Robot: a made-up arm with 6 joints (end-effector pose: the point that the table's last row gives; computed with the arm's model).
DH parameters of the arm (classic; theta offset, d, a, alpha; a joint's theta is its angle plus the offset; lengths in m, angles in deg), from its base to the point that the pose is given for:
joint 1: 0 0.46 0 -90
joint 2: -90 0 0.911 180
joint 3: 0 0 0 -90
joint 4: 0 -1.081 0 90
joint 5: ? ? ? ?
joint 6: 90 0 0 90
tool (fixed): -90 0 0 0
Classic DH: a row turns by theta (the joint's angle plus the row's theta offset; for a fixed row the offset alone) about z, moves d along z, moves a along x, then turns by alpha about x.
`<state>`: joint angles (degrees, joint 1 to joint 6).
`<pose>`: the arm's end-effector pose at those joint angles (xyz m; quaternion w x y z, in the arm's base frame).
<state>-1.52 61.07 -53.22 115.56 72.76 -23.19</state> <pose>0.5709 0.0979 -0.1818 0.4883 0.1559 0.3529 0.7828</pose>
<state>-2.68 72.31 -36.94 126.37 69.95 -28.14</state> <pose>0.7172 0.1220 -0.3533 0.4329 0.1057 0.3617 0.8189</pose>
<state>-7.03 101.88 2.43 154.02 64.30 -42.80</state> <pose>0.8498 0.1325 -0.8127 0.3028 -0.0245 0.4175 0.8564</pose>
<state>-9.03 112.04 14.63 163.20 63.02 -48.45</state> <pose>0.8098 0.1253 -0.9636 0.2642 -0.0612 0.4456 0.8532</pose>
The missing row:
joint 5: 0 0.262 0 -90
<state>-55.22 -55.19 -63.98 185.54 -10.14 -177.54</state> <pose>0.3947 -0.1112 0.7899 0.8875 -0.0668 0.0214 -0.4555</pose>
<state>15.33 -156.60 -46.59 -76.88 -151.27 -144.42</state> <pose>-0.4587 -0.1874 0.7270 0.6199 0.4980 0.6053 -0.0363</pose>
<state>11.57 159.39 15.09 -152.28 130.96 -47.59</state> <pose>-0.6621 0.1012 -0.9245 0.5660 -0.5334 -0.2938 -0.5557</pose>
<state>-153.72 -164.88 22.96 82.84 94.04 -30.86</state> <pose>1.1270 0.5929 -0.8244 0.4313 0.7030 -0.4424 -0.3522</pose>
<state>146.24 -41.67 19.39 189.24 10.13 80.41</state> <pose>-0.1057 -0.2404 2.0662 0.1010 -0.4863 -0.5265 -0.6900</pose>
